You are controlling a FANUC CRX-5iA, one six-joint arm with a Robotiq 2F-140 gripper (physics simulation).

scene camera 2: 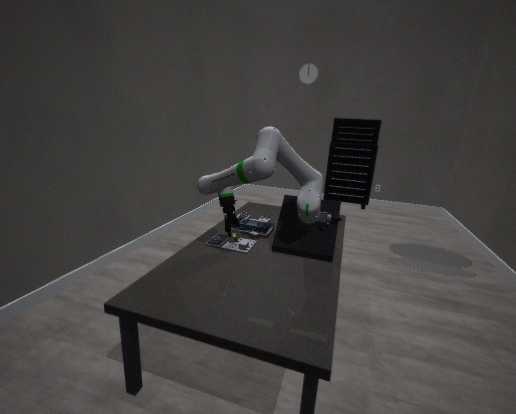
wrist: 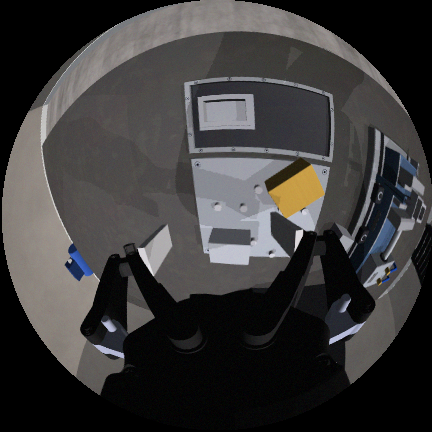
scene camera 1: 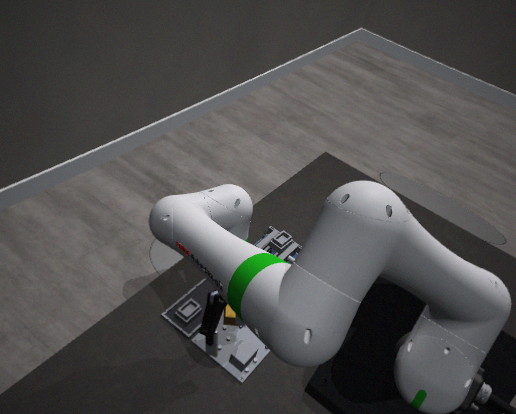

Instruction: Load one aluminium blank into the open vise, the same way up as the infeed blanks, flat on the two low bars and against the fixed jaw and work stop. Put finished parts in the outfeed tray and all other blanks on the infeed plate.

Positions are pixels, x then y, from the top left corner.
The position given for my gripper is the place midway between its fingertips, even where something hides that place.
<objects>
My gripper [scene camera 1: 226, 339] is open and holds nothing. Also in view: a brass blank [wrist: 296, 185].
</objects>
